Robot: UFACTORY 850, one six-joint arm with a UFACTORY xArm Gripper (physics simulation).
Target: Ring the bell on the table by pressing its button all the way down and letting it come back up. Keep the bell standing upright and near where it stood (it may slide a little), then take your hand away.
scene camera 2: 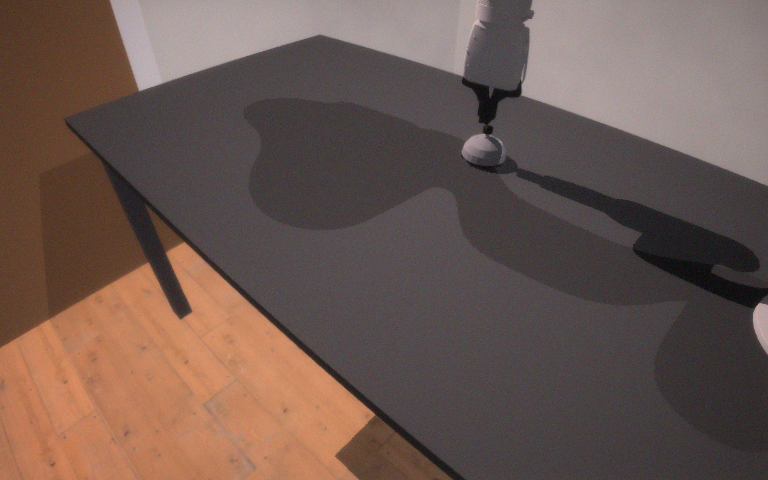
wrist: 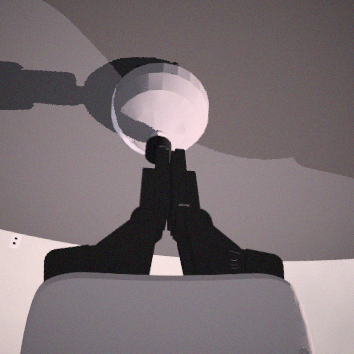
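Note:
A pale dome-shaped bell (scene camera 2: 483, 150) (wrist: 170, 107) stands upright on the dark table (scene camera 2: 362, 316). Its black button (scene camera 2: 488, 129) (wrist: 156, 149) sticks up from the top of the dome. My gripper (scene camera 2: 485, 121) (wrist: 167, 164) is shut and empty, pointing down over the bell. In the scene view its fingertips are right at the top of the button. In the wrist view the fingertips overlap the right part of the button. Whether they touch it cannot be told for certain.
Shadows of the arm and bell lie on the table to the right of the bell. Part of a white round object (scene camera 2: 761, 328) shows at the right edge of the scene view. A pale wall stands behind the table, and a brown panel (scene camera 2: 62, 141) is at the left.

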